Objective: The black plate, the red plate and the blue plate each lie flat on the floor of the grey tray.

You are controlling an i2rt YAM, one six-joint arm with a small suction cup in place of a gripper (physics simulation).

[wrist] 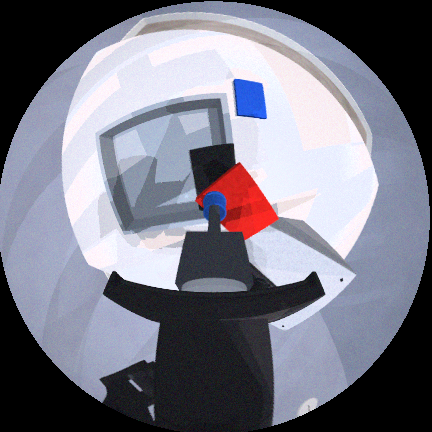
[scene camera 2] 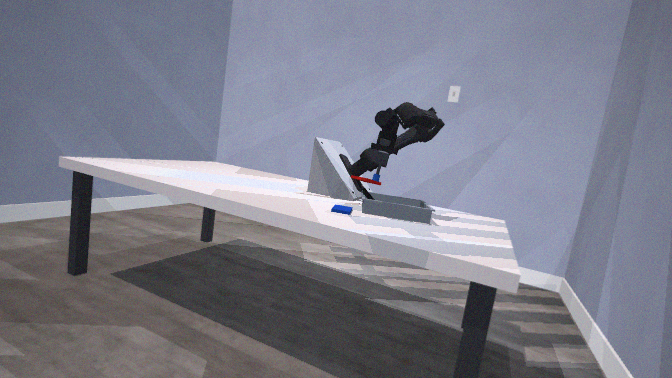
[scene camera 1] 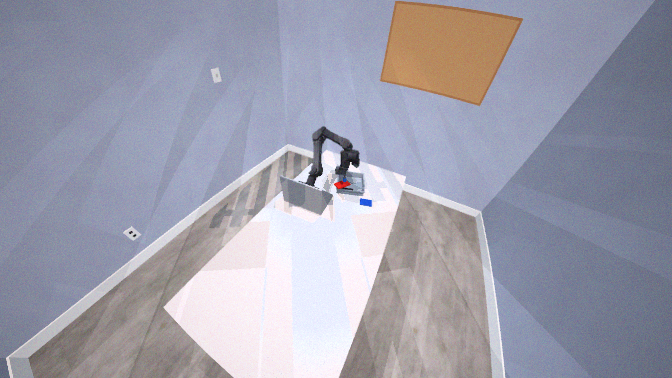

The suction cup (wrist: 213, 197) carries a red plate (wrist: 247, 209); nothing else touches it. A black plate (wrist: 208, 163) rests on a grey tray (scene camera 2: 403, 208). The table carries a blue plate (wrist: 249, 97).
The grey tray is seen too in the wrist view (wrist: 144, 159).
